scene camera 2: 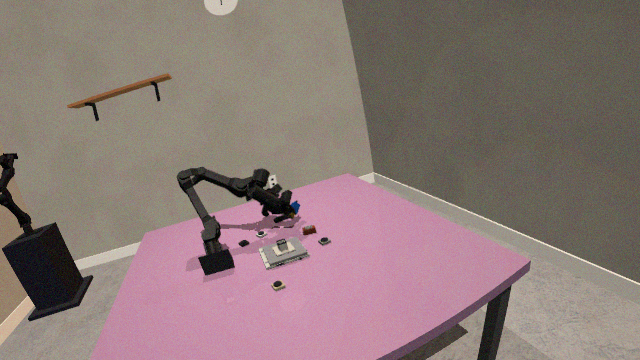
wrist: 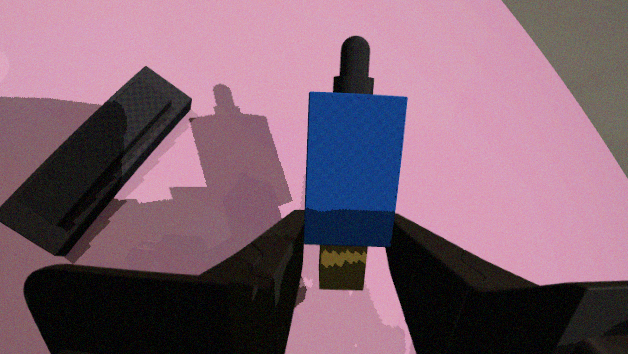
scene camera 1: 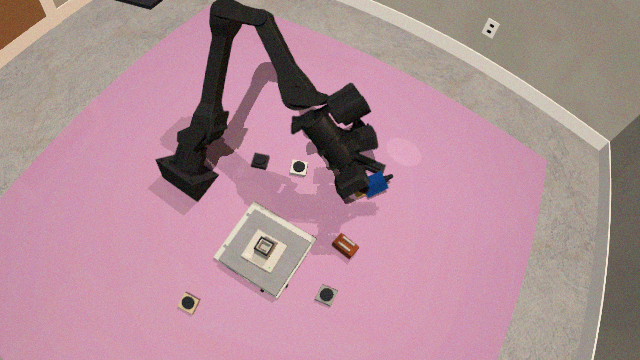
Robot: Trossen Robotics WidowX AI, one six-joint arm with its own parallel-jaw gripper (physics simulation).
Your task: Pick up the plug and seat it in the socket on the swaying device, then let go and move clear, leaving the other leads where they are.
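Observation:
My gripper (scene camera 1: 368,185) (scene camera 2: 292,210) (wrist: 344,223) is shut on the blue plug (scene camera 1: 377,184) (scene camera 2: 296,206) (wrist: 356,150) and holds it above the table, its shadow lying apart from it. The plug's brass-coloured end (wrist: 343,274) points back between the fingers in the wrist view, and its black cable stub (wrist: 355,60) points away. The device (scene camera 1: 291,260) (scene camera 2: 270,259) is a grey plate on a white base, left of and below the plug in scene camera 1. Its dark-rimmed square socket (scene camera 1: 257,246) (scene camera 2: 281,244) stands on a cream pad and is empty.
A black ridged bar (scene camera 1: 371,163) (wrist: 95,165) lies near the gripper. An orange-red block (scene camera 1: 345,245) (scene camera 2: 309,230) lies beside the device. Small square pads with dark discs lie around: black (scene camera 1: 260,160), white (scene camera 1: 299,167), grey (scene camera 1: 326,295) and tan (scene camera 1: 188,302).

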